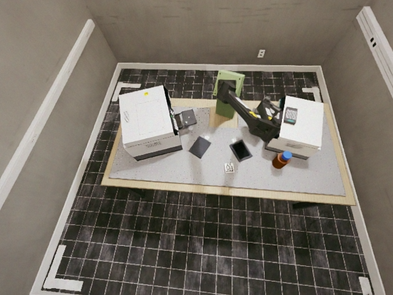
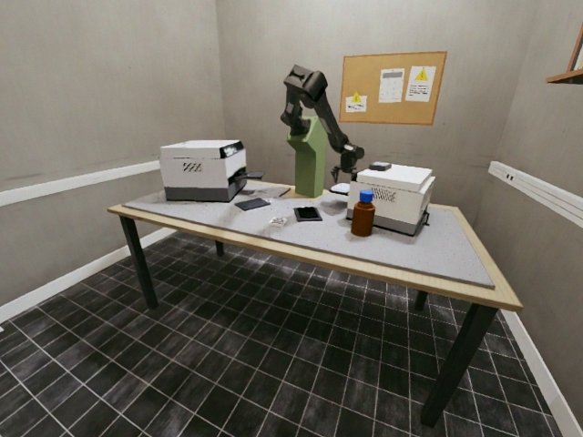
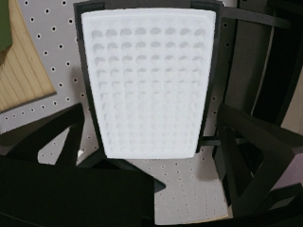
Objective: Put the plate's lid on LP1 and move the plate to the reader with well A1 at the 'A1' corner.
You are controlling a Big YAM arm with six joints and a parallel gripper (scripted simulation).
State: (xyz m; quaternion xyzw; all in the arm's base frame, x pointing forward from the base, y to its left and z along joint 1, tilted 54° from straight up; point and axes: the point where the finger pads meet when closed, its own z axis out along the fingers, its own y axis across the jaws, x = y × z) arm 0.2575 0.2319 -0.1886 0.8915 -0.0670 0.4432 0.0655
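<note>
The white well plate is 30 mm below my hand. Round my hand: brown capped bottle 320 mm ahead, 140 mm to the left, 10 mm below; dark flat lid 220 mm ahead, 140 mm to the right, 110 mm below.
</note>
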